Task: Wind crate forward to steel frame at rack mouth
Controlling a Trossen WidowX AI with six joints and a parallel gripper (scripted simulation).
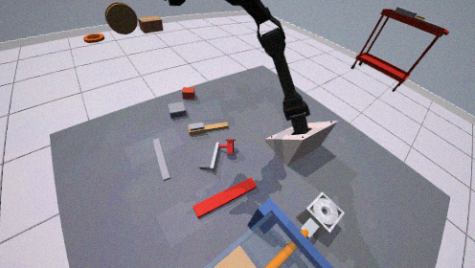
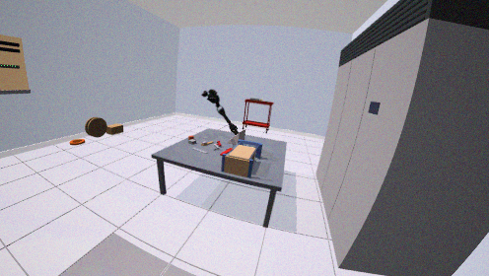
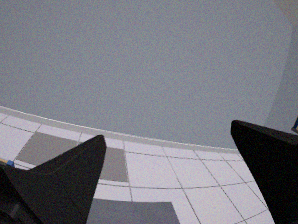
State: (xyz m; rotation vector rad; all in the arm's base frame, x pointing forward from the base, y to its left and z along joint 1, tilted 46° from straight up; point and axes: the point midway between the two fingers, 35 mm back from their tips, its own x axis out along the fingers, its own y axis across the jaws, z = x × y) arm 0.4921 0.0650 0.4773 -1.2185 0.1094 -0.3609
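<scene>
Right now my gripper tip is 16 cm past the winch handle, 12 cm to the right of it and 57 cm above it. Round my gripper tip: red knob (20 cm behind, 12 cm to the left, 56 cm below); wooden-handled tool (21 cm behind, 3 cm to the right, 57 cm below); grey strip (2 cm ahead, 1 cm to the right, 59 cm below).
</scene>
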